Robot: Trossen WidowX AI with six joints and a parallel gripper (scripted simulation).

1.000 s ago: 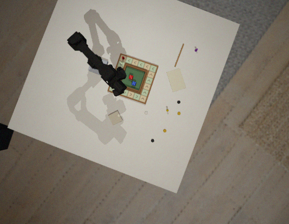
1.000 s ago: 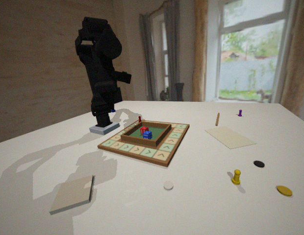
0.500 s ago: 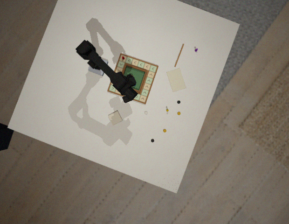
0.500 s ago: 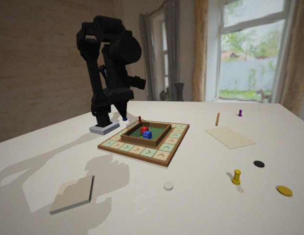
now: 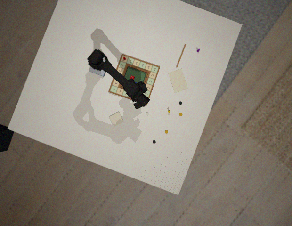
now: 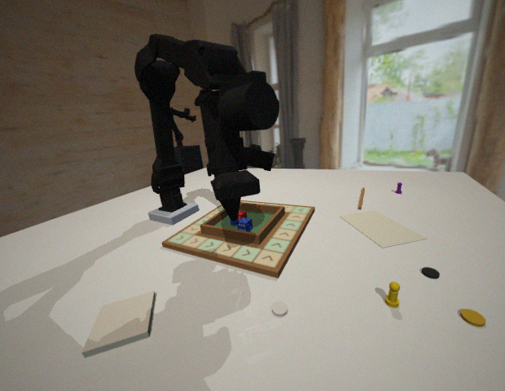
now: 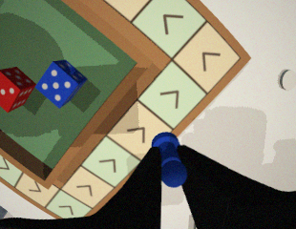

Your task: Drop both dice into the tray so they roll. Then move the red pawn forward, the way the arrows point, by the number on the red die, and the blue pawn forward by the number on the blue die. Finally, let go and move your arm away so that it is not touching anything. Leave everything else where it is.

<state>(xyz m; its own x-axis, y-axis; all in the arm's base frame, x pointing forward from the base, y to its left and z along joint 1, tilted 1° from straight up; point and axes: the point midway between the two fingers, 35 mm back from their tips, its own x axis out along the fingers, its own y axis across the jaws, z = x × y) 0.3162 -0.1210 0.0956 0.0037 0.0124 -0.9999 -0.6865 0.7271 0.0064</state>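
Right now the green tray is 110 mm to the left of my gripper tip, 80 mm below it and 50 mm behind it. Round my gripper tip: blue pawn 10 mm above; then white disc 120 mm ahead, 90 mm to the right, 80 mm below; then tile 200 mm to the right, 80 mm below, 70 mm behind.
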